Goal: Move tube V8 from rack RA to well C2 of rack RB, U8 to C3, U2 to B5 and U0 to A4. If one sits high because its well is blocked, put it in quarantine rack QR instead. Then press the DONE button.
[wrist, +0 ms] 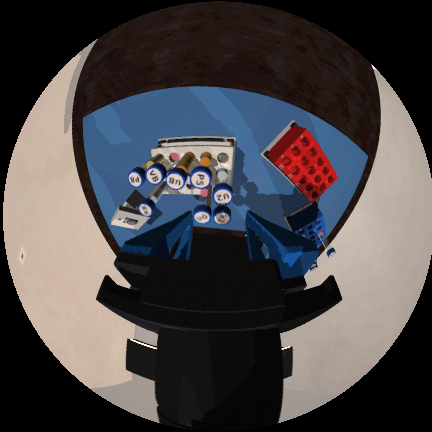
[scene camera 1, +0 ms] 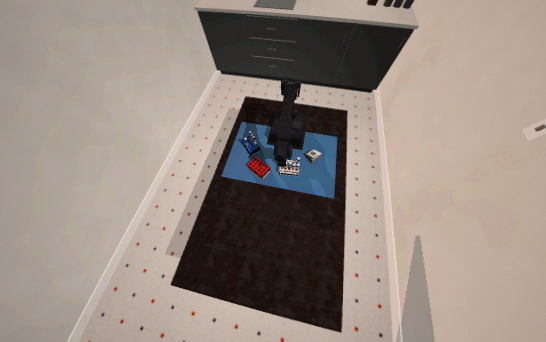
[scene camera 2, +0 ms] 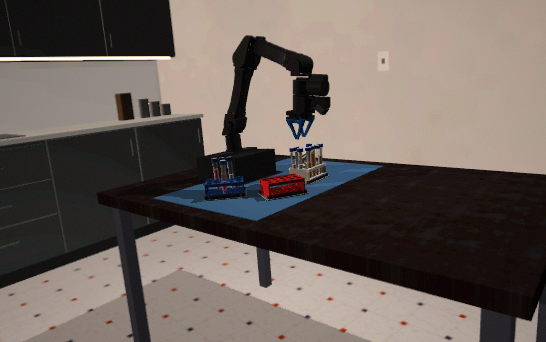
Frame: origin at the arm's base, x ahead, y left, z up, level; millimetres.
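Seen in the pictures: gripper, fingertip midpoint: [wrist: 218, 215] [scene camera 2: 300, 138]; arm's base at its link origin: [scene camera 2: 234, 153].
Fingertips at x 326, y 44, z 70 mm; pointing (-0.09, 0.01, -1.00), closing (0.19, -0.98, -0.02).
Offsets run from my fingertips to a thing's top centre. "*": to the spot under its first point. Level surfaces: height alone.
My gripper [scene camera 2: 301, 136] [wrist: 218, 215] is open and empty above the white rack @[dx -13, dy +46, dz -111 mm] [scene camera 1: 289, 173] [scene camera 2: 316, 173] [wrist: 186, 149]. In the wrist view the blue-rimmed caps of tube V8 @[* dx +13, dy +74, dz -36 mm] [wrist: 155, 174], tube U8 @[* dx +11, dy +49, dz -37 mm] [wrist: 176, 178] and tube U2 @[* dx +1, dy -4, dz -37 mm] [wrist: 223, 194] stand over this rack. Another cap @[* dx -35, dy +14, dz -36 mm] [wrist: 202, 215] near the left fingertip seems to read U0. A red rack @[dx +44, dy -154, dz -111 mm] [scene camera 1: 258, 167] [scene camera 2: 282, 186] [wrist: 287, 148] shows no tubes. A blue rack @[dx -115, dy -271, dz -111 mm] [scene camera 1: 250, 145] [scene camera 2: 225, 189] [wrist: 302, 218] holds several tubes. The rack names are not readable. A white box @[dx -145, dy +186, dz -84 mm] [scene camera 1: 313, 155] [wrist: 126, 219], seemingly the DONE button, lies beside the white rack.
Tube P8 @[* dx +6, dy +101, dz -36 mm] [wrist: 135, 177], tube P5 @[dx +15, dy +25, dz -37 mm] [wrist: 200, 177], a tube that seems to be R8 @[* dx -38, dy +90, dz -37 mm] [wrist: 146, 207] and another capped tube @[dx -32, dy -8, dz -36 mm] [wrist: 222, 215] also stand at the white rack. The racks are on a blue mat @[dz -164 mm] [scene camera 1: 320, 185] [scene camera 2: 245, 208] on the dark table @[dz -167 mm] [scene camera 1: 270, 240] [scene camera 2: 425, 220].
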